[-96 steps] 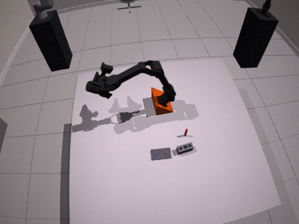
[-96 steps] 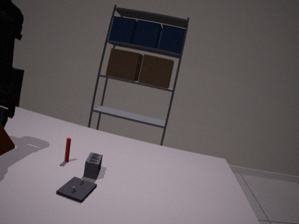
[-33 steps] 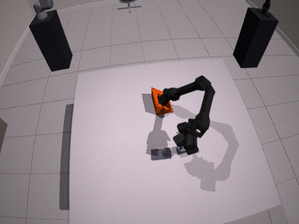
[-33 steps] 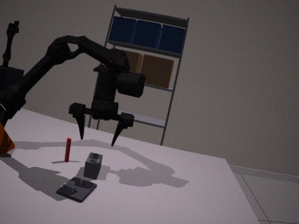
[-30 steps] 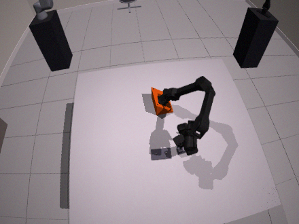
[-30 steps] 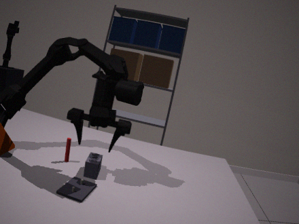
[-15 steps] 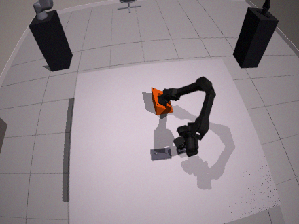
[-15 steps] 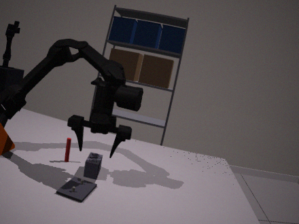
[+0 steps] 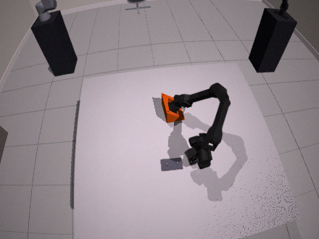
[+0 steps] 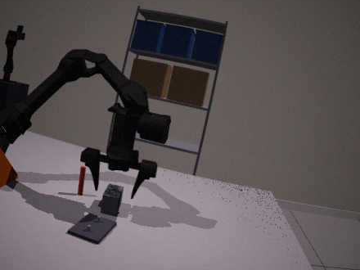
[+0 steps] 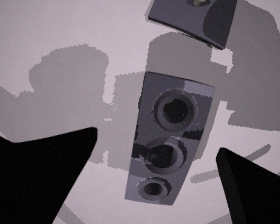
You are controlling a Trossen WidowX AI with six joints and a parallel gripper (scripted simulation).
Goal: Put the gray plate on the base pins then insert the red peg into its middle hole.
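Right now my gripper tip is right at the gray plate. The rest, counted from my gripper tip: red peg 100 mm behind, 30 mm to the left; dark gray base 150 mm to the right, 30 mm below.
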